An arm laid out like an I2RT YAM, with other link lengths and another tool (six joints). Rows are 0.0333 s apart.
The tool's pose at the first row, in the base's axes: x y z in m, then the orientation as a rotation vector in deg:
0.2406, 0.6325, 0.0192, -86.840, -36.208, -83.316
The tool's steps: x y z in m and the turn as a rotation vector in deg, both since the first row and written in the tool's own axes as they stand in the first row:
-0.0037, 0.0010, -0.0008, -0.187, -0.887, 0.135
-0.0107, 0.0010, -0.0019, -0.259, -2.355, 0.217
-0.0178, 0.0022, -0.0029, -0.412, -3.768, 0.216
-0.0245, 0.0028, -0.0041, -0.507, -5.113, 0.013
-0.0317, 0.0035, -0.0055, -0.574, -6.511, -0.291
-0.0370, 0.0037, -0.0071, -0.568, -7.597, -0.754
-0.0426, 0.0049, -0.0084, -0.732, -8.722, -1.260
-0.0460, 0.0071, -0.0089, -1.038, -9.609, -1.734
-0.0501, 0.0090, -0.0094, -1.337, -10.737, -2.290
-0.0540, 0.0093, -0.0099, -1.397, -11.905, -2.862
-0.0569, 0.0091, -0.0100, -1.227, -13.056, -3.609
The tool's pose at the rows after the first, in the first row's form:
0.2404, 0.6322, 0.0153, -87.721, -36.505, -82.710
0.2387, 0.6328, 0.0085, -88.973, -37.267, -81.680
0.2380, 0.6330, 0.0012, -90.227, -38.012, -80.778
0.2367, 0.6332, -0.0055, -91.355, -38.924, -80.034
0.2354, 0.6332, -0.0127, -92.486, -39.971, -79.301
0.2339, 0.6330, -0.0181, -93.292, -41.017, -78.864
0.2333, 0.6325, -0.0239, -94.255, -42.016, -78.507
0.2343, 0.6319, -0.0278, -95.145, -42.758, -78.365
0.2350, 0.6315, -0.0323, -96.209, -43.721, -78.096
0.2343, 0.6318, -0.0361, -97.107, -44.875, -77.676
0.2336, 0.6325, -0.0389, -97.782, -46.321, -77.272

